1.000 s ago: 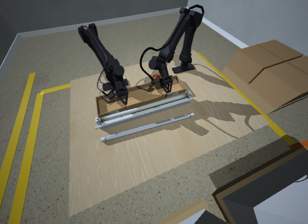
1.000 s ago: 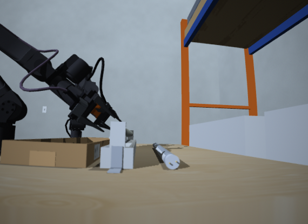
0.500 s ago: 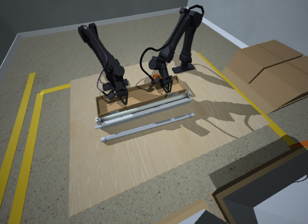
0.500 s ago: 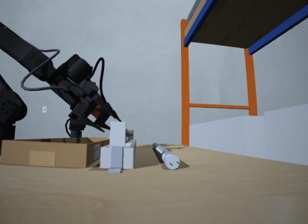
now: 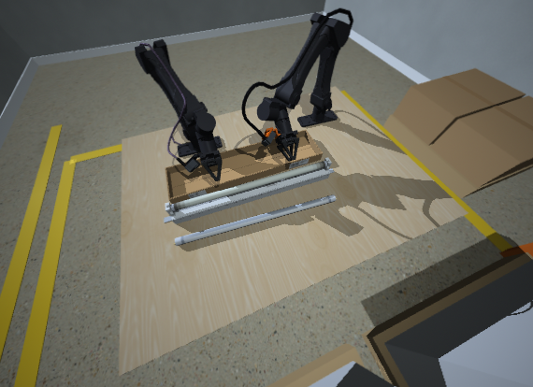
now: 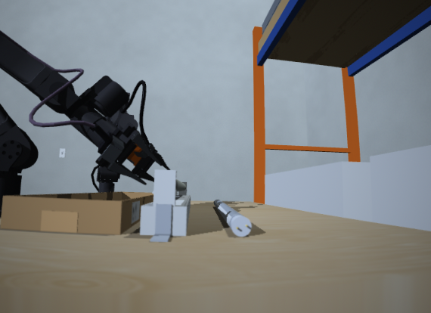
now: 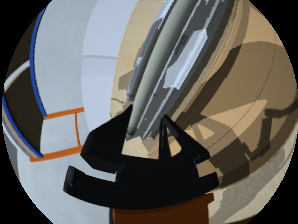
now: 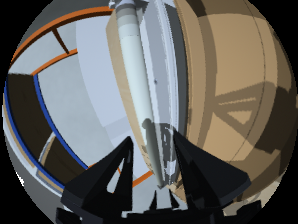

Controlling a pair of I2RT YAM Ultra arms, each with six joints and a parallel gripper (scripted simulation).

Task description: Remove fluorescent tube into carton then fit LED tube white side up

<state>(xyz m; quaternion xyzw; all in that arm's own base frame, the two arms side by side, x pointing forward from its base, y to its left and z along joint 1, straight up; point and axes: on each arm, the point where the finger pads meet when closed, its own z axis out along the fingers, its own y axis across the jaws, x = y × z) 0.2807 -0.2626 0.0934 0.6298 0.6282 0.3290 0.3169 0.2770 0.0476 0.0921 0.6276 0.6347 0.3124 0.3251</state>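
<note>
Now: right hand 5 cm short of the white fixture, 12 cm to the right of it and 4 cm above it. From my right hand the other things lie so: brown carton 9 cm behind, 13 cm to the left, 7 cm below; LED tube 16 cm ahead, 11 cm to the left, 8 cm below; old fluorescent tube 5 cm ahead, 12 cm to the left, 3 cm below.
</note>
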